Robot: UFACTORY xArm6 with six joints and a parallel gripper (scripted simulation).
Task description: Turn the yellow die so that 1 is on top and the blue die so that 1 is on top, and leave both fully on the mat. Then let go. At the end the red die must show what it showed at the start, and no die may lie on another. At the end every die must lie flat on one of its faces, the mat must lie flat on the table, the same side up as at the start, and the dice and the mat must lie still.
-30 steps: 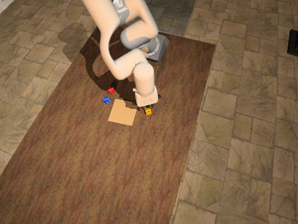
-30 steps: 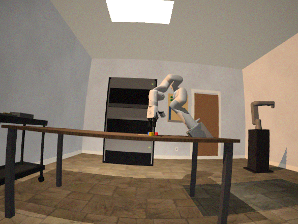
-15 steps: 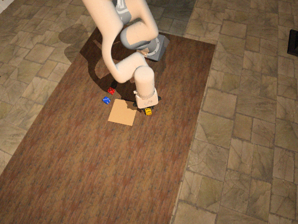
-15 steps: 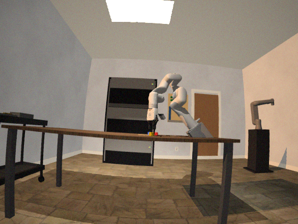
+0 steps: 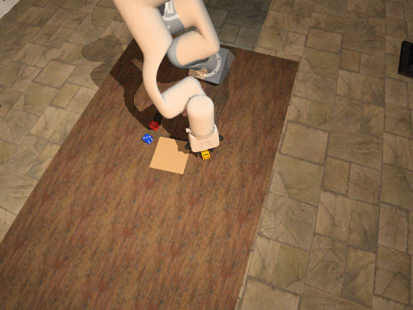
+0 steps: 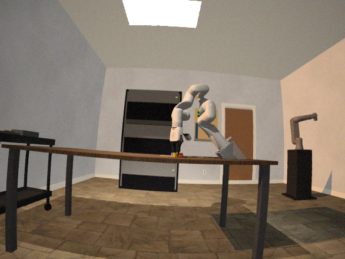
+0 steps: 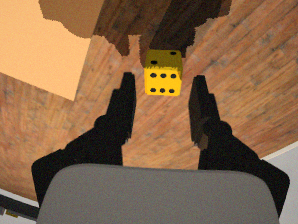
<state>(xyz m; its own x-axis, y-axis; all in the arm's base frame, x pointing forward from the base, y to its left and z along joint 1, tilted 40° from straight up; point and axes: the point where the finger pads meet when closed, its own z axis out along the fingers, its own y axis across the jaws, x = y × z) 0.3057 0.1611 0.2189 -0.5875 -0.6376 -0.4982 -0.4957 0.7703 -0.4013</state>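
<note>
The yellow die lies 4 cm below my hand. The rest, counted from my hand: red die 3 cm behind, 26 cm to the right, 4 cm below; tan mat 6 cm ahead, 13 cm to the right, 6 cm below; blue die 4 cm ahead, 25 cm to the right, 4 cm below.
</note>
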